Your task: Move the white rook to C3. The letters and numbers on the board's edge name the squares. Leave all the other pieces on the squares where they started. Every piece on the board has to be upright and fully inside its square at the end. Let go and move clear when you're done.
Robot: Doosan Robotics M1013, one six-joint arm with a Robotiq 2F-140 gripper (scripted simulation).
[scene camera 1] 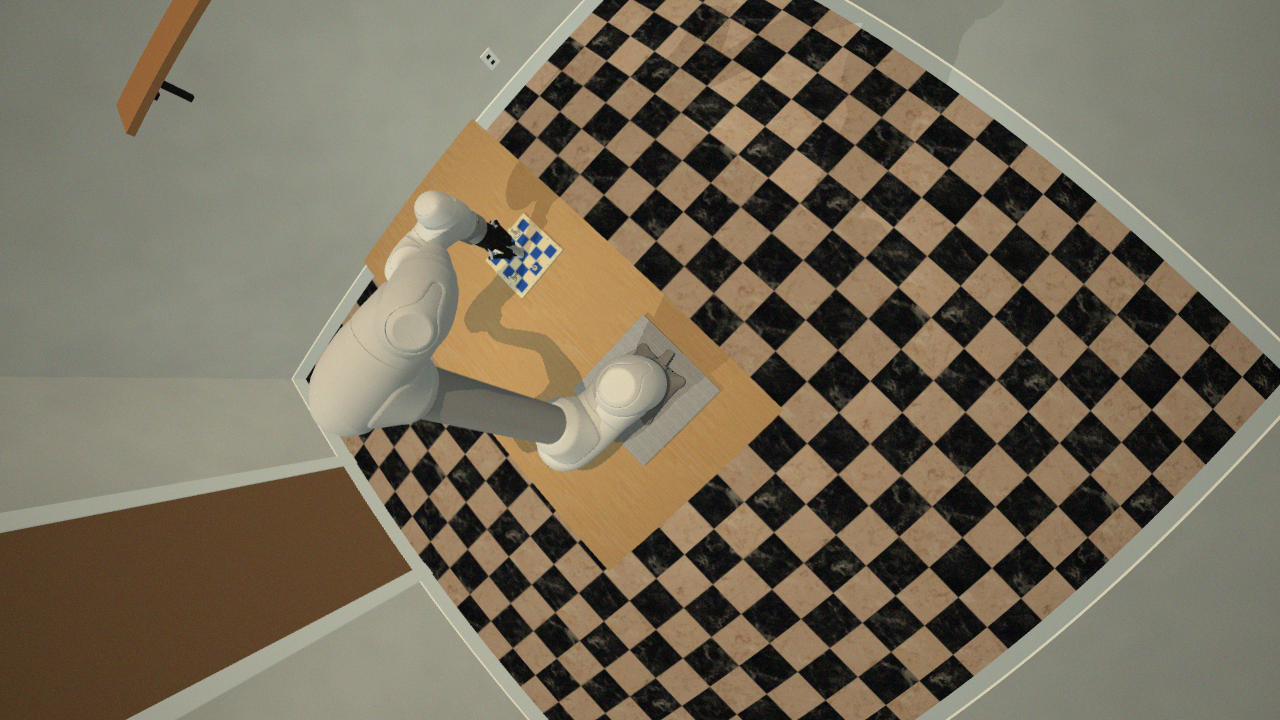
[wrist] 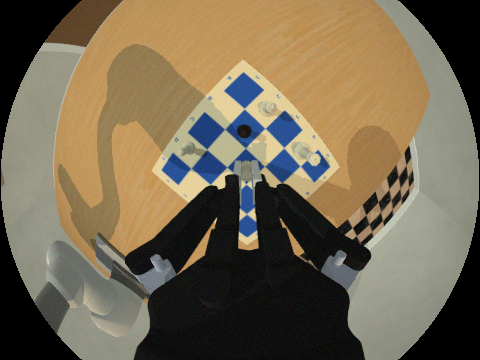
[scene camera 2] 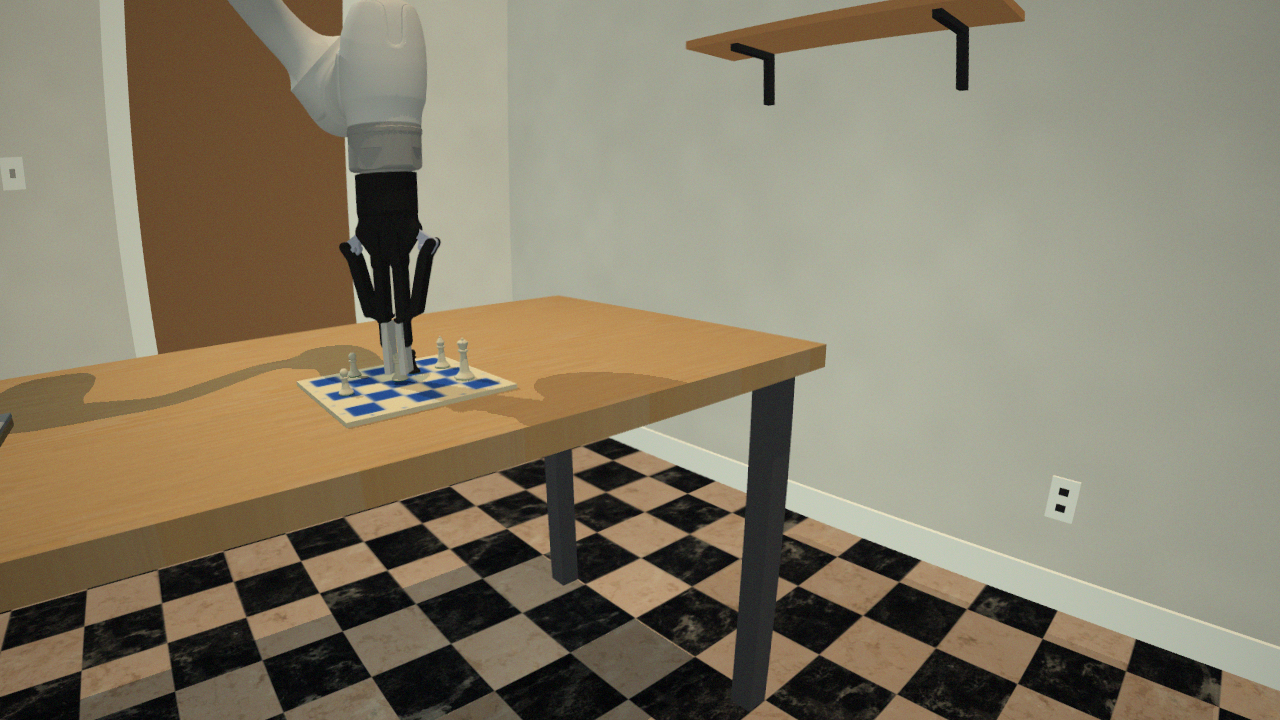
Scene:
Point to a blue-and-cream chessboard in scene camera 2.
376,397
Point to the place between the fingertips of the gripper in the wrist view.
246,170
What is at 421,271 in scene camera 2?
The gripper.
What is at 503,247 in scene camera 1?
The gripper.

